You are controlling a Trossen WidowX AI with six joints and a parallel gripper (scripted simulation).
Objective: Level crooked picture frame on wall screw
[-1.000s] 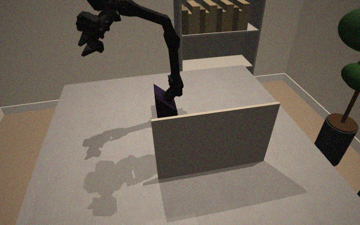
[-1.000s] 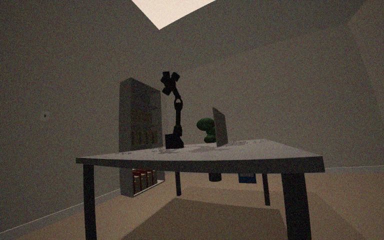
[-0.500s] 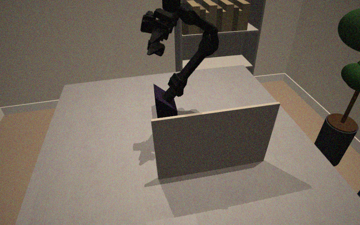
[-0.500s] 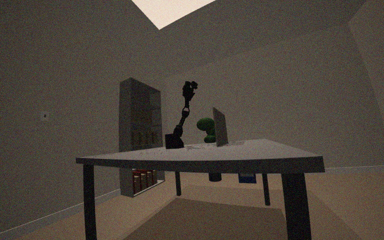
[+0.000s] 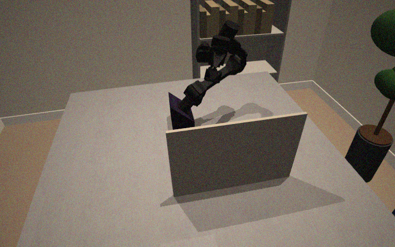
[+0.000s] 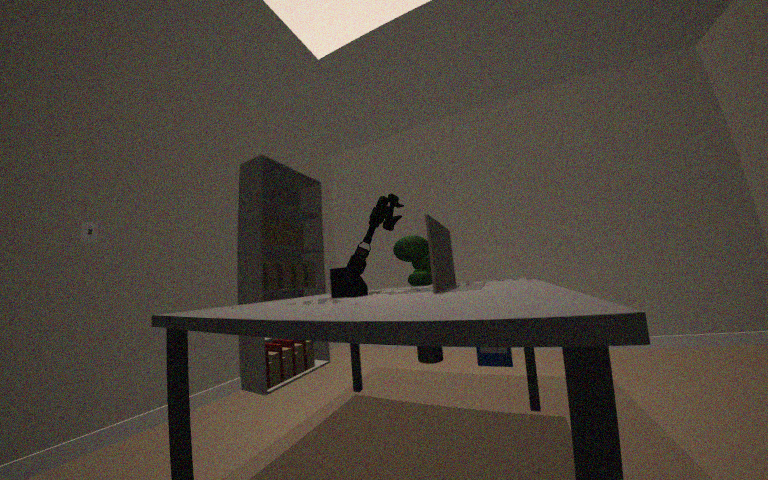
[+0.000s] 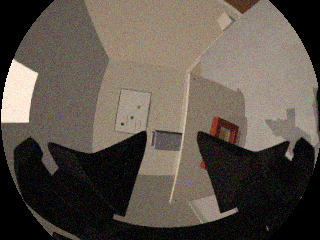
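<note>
Right now my gripper tip is 150 mm short of the dark red picture frame, 50 mm to the right of it and 230 mm above it. From my gripper tip the other things lie so: wall panel (160 mm ahead, 60 mm to the left, 240 mm below).
</note>
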